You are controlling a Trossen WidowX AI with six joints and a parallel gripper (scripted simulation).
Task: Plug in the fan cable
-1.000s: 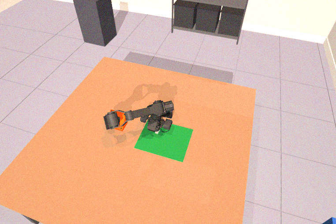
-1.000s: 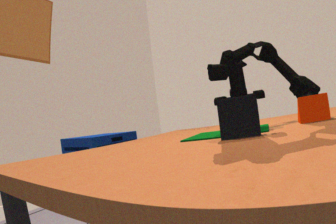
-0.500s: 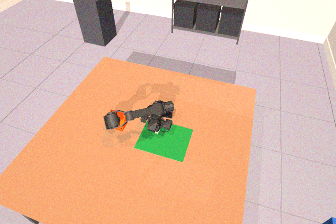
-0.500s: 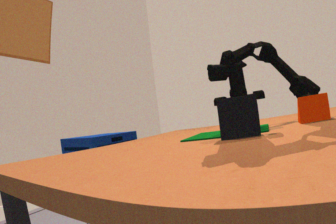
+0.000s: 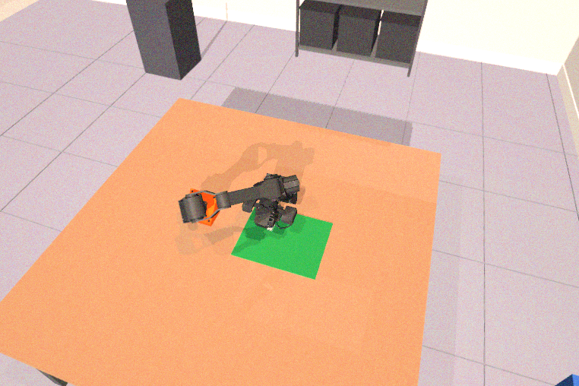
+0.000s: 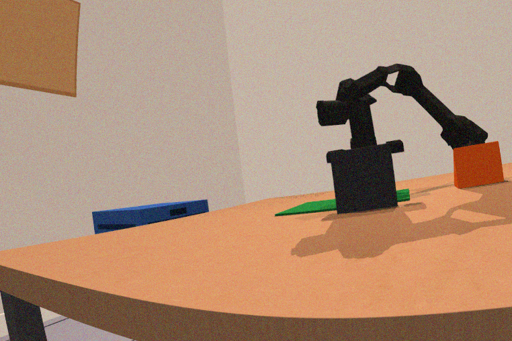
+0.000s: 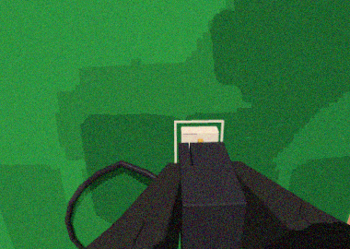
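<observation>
Right now the four-pin header is 1 cm to the left of my gripper tip and 3 cm below it. From my gripper tip the other things lie so: fan (1 cm behind, 14 cm to the left, 3 cm above); green board (6 cm ahead, 2 cm to the right, 4 cm below).
</observation>
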